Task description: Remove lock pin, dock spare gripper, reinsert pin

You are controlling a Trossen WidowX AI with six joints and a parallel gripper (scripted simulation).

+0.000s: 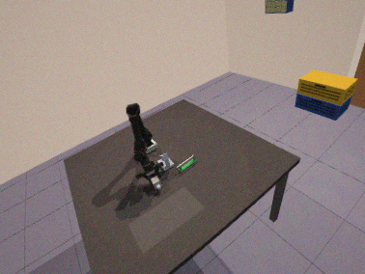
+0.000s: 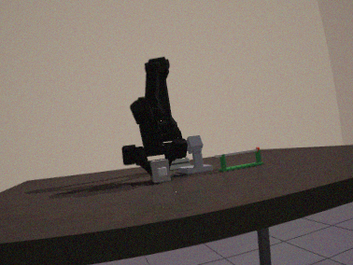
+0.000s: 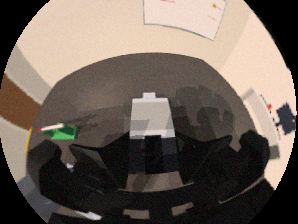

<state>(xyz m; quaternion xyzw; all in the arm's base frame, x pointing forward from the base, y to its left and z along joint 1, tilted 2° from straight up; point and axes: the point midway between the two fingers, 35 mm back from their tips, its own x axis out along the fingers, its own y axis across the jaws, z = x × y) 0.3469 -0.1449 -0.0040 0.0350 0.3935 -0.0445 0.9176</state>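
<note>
My gripper tip is now 10 cm past the grey mount, 14 cm to the right of it and 3 cm below it. Round my gripper tip: green rack (1 cm ahead, 24 cm to the left); spare gripper (1 cm above).
</note>
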